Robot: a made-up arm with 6 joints. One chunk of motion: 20 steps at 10 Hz.
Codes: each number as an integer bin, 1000 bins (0 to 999) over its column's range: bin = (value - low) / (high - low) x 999, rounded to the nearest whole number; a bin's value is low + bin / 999 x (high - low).
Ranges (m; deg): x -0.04..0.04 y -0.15..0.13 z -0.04..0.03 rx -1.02..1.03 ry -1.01..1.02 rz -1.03..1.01
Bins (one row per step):
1: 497 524 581 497 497 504
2: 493 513 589 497 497 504
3: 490 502 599 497 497 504
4: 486 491 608 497 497 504
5: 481 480 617 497 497 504
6: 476 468 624 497 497 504
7: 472 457 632 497 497 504
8: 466 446 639 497 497 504
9: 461 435 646 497 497 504
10: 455 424 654 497 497 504
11: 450 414 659 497 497 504
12: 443 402 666 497 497 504
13: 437 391 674 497 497 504
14: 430 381 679 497 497 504
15: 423 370 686 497 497 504
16: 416 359 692 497 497 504
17: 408 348 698 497 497 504
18: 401 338 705 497 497 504
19: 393 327 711 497 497 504
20: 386 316 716 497 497 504
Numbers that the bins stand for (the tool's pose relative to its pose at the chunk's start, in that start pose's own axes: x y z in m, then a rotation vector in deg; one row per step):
1: -0.0002 -0.0031 0.0007 0.00 0.00 0.00
2: -0.0005 -0.0062 0.0013 0.00 0.00 0.00
3: -0.0008 -0.0093 0.0020 0.00 0.00 0.00
4: -0.0011 -0.0124 0.0026 0.00 0.00 0.00
5: -0.0015 -0.0155 0.0032 0.00 0.00 0.00
6: -0.0019 -0.0188 0.0037 0.00 0.00 0.00
7: -0.0022 -0.0219 0.0043 0.00 0.00 0.00
8: -0.0027 -0.0250 0.0048 0.00 0.00 0.00
9: -0.0031 -0.0281 0.0053 0.00 0.00 0.00
10: -0.0036 -0.0312 0.0058 0.00 0.00 0.00
11: -0.0040 -0.0340 0.0062 0.00 0.00 0.00
12: -0.0045 -0.0373 0.0067 0.00 0.00 0.00
13: -0.0050 -0.0404 0.0072 0.00 0.00 0.00
14: -0.0056 -0.0432 0.0076 0.00 0.00 0.00
15: -0.0061 -0.0463 0.0081 0.00 0.00 0.00
16: -0.0067 -0.0494 0.0085 0.00 0.00 0.00
17: -0.0073 -0.0525 0.0089 0.00 0.00 0.00
18: -0.0079 -0.0553 0.0094 0.00 0.00 0.00
19: -0.0085 -0.0583 0.0098 0.00 0.00 0.00
20: -0.0091 -0.0614 0.0102 0.00 0.00 0.00

